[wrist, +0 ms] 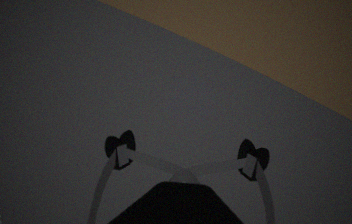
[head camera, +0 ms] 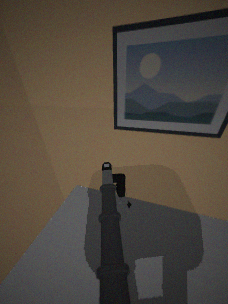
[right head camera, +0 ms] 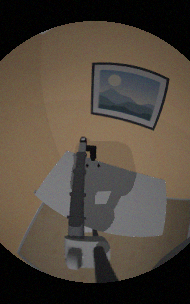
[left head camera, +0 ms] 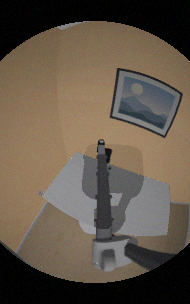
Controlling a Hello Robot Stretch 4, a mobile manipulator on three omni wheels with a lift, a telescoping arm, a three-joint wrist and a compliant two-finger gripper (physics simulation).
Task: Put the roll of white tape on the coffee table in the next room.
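Places are measured from the robot's base along level axes (x ahead, y left, z up), in centimetres.
Where they show: gripper, fingertip midpoint: (wrist: 186, 148) (head camera: 120, 207) (right head camera: 92, 166).
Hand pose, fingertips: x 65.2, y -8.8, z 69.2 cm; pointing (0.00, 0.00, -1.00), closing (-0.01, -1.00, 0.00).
Observation:
After its pixels a point has its place.
My gripper (right head camera: 93, 165) {x 65.2, y -8.8, z 69.2 cm} (wrist: 186, 148) {x 65.2, y -8.8, z 69.2 cm} is open, its two dark fingertips wide apart, with no object visible between them. It hangs low over a pale grey-white table (head camera: 55, 245) {x 44.9, y 33.1, z 69.2 cm} (left head camera: 155, 210) {x 4.3, y -69.2, z 69.2 cm} (right head camera: 147, 210) {x 4.0, y -66.7, z 69.2 cm} (wrist: 75, 90) {x 71.1, y 4.6, z 69.2 cm}, near the table's edge along the wall. In the head view the arm hides part of the gripper. I cannot make out the roll of white tape in any view; the table surface is dim and in shadow there. The views do not tell whether this table is the coffee table.
A tan wall rises right behind the table, with a framed mountain picture (head camera: 172, 80) {x 68.1, y -31.5, z 152.9 cm} (left head camera: 145, 102) {x 68.6, y -30.1, z 149.7 cm} (right head camera: 130, 95) {x 67.4, y -33.5, z 148.9 cm} on it. Another wall stands at the left. The telescoping arm (head camera: 111, 240) {x 26.9, y -0.2, z 110.7 cm} (left head camera: 103, 195) {x 20.4, y 0.3, z 111.8 cm} (right head camera: 77, 195) {x 19.3, y -0.7, z 111.0 cm} reaches across the table. My shadow covers much of the top.

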